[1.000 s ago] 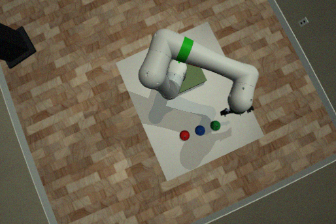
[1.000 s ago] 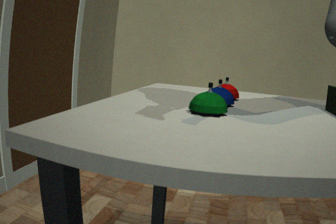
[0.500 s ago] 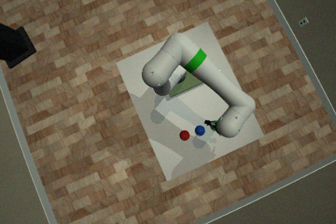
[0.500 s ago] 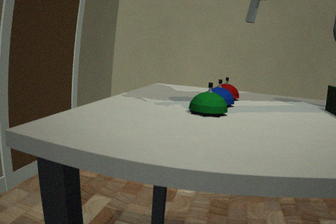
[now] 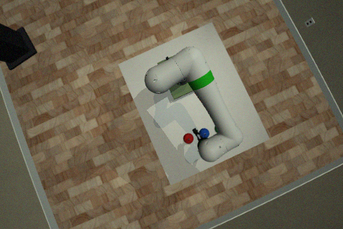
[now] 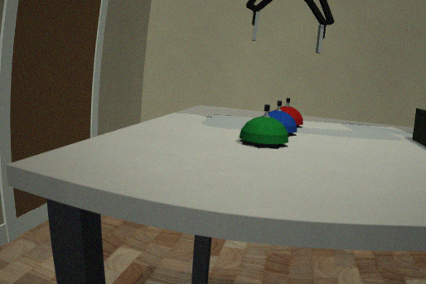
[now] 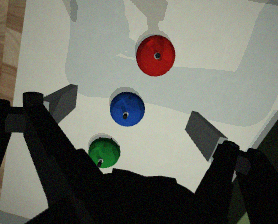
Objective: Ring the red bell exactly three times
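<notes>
The red bell is 20 mm behind my hand, 70 mm to the right of it and 150 mm below it. Round my hand: blue bell: 20 mm ahead, 60 mm to the left, 150 mm below; then green bell: 50 mm ahead, 190 mm to the left, 150 mm below.
</notes>
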